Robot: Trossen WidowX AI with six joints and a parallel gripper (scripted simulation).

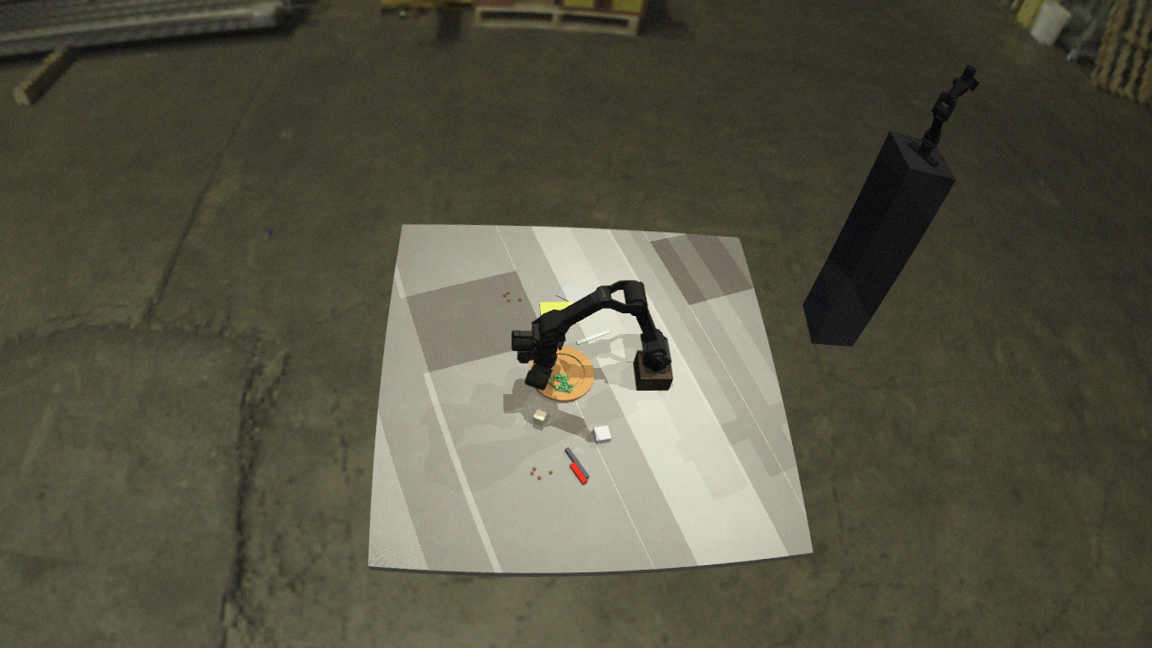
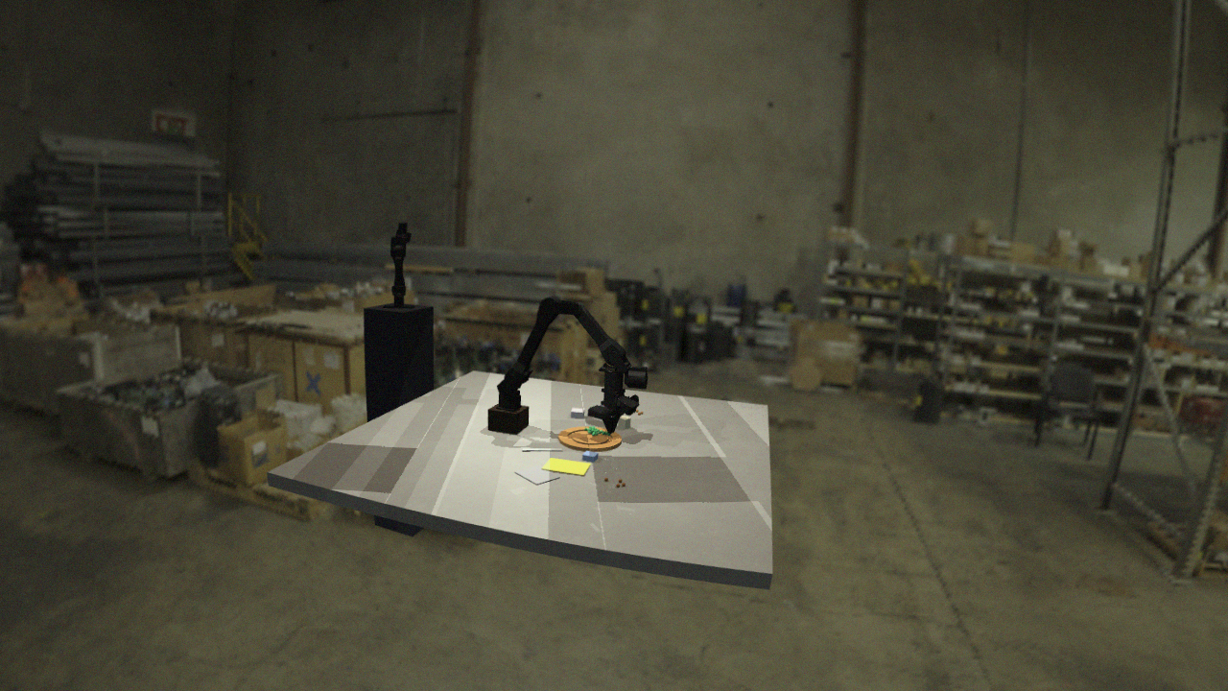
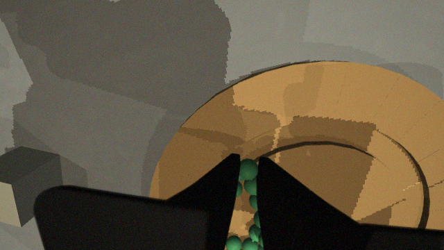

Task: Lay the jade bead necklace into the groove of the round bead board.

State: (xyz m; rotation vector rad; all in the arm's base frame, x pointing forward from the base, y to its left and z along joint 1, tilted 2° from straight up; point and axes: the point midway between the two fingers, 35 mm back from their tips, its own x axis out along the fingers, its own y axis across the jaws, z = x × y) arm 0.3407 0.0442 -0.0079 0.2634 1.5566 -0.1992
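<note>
The cream cube lies 140 mm to the left of my gripper tip and 10 mm below it. The rest, counted from my gripper tip: yellow pad (50 mm behind, 270 mm to the right, 20 mm below); then white strip (160 mm behind, 180 mm to the right, 20 mm below); then blue block (10 mm behind, 180 mm to the right, 20 mm below).
</note>
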